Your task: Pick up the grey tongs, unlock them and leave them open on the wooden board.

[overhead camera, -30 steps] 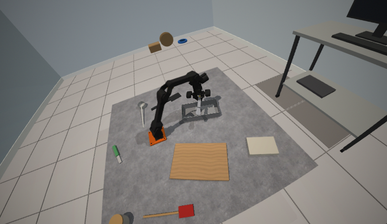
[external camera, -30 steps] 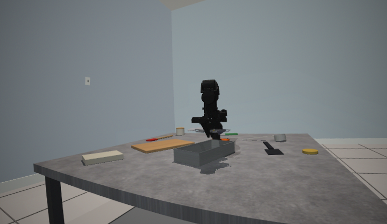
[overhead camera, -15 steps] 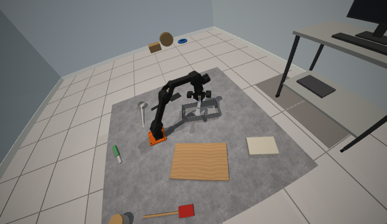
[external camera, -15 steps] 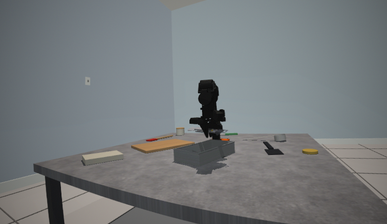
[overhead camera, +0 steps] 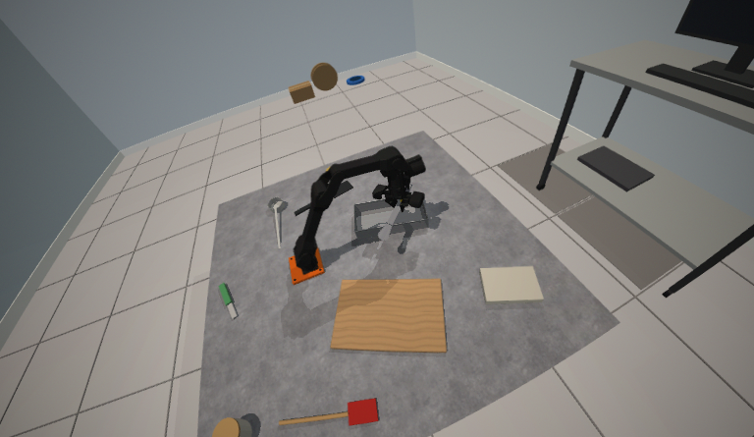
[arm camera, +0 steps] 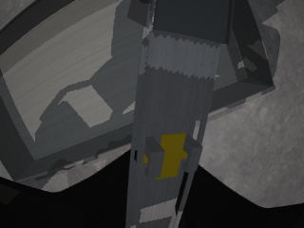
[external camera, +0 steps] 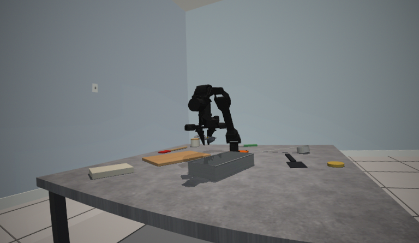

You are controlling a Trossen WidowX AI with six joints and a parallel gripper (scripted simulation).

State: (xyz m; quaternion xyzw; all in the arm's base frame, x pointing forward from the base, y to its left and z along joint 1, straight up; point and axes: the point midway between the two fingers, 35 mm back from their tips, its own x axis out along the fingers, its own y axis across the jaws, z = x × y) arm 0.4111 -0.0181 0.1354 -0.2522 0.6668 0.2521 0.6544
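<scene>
Right now the yellow lock piece is 2 cm ahead of my gripper tip, 1 cm to the left of it and 4 cm above it. Also, from my gripper tip: grey roasting tin: 2 cm behind, 7 cm to the left, 9 cm below; wooden board: 21 cm behind, 30 cm to the right, 11 cm below; black spatula: 23 cm behind, 38 cm to the left, 11 cm below.
</scene>
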